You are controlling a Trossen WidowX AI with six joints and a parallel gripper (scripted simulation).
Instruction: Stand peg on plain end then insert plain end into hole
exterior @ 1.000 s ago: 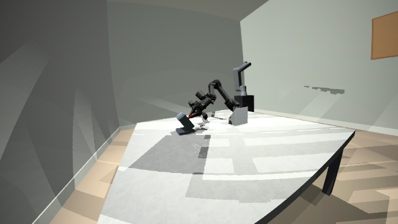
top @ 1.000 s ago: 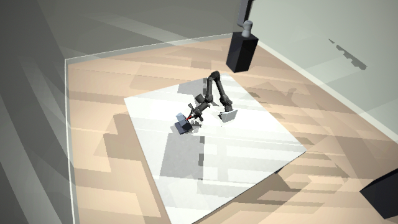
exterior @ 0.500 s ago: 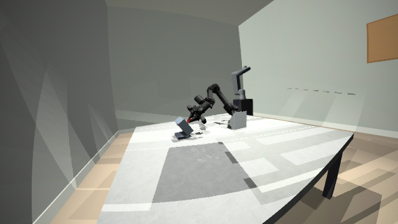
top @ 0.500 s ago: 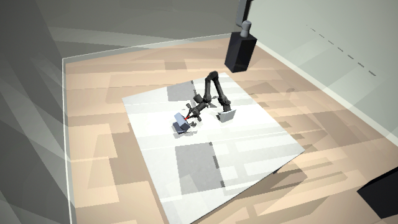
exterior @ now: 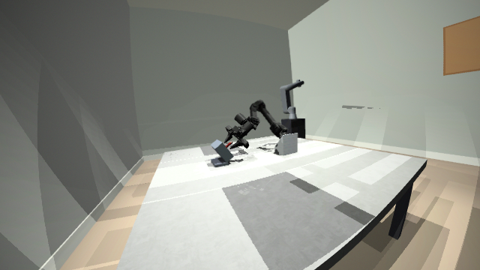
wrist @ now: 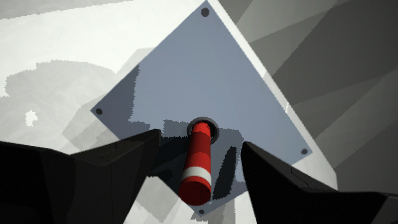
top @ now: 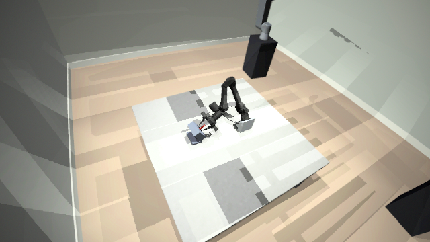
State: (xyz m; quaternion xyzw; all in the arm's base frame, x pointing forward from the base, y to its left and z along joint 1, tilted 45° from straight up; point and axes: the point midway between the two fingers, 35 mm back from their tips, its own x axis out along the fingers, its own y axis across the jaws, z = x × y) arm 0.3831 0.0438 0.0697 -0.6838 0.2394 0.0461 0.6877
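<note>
Right now the red peg is 2 cm behind my gripper tip and 1 cm above it. Also, from my gripper tip: dark sloped panel: 4 cm ahead, 2 cm below.
</note>
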